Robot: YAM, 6 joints.
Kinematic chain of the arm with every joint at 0, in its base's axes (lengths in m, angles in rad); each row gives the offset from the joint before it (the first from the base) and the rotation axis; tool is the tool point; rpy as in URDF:
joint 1: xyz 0 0 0.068 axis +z
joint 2: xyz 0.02 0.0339 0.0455 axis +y
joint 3: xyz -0.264 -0.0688 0 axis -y
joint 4: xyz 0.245 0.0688 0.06 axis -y
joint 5: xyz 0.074 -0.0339 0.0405 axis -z
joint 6: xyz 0.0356 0 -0.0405 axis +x
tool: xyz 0 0 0 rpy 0 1.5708 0
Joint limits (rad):
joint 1: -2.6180..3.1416
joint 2: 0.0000..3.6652
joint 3: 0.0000..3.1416
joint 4: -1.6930..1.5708
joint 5: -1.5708..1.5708
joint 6: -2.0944..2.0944
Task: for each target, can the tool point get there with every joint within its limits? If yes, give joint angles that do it. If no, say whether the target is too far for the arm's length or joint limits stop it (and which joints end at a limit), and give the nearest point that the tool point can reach.
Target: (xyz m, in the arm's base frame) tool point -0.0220 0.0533 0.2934
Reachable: yes | joints 1.8992 0.2953 0.7360 -0.9752 -0.1019 0.4786
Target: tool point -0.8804 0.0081 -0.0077
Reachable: no: too far | nearest point -0.6397 0.0059 0.0262 | short by 0.243 m
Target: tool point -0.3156 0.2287 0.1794
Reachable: yes | joints 2.5538 1.8219 1.0382 0.1897 0.4447 0.9598
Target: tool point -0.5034 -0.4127 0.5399
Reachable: no: too far | nearest point -0.4165 -0.3414 0.4639 | short by 0.136 m
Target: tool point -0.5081 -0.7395 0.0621
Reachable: no: too far | nearest point -0.3651 -0.5314 0.0769 | short by 0.253 m
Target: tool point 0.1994 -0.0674 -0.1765
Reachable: yes | joints -0.2706 3.0421 1.2860 -0.7452 0.3320 -0.4232
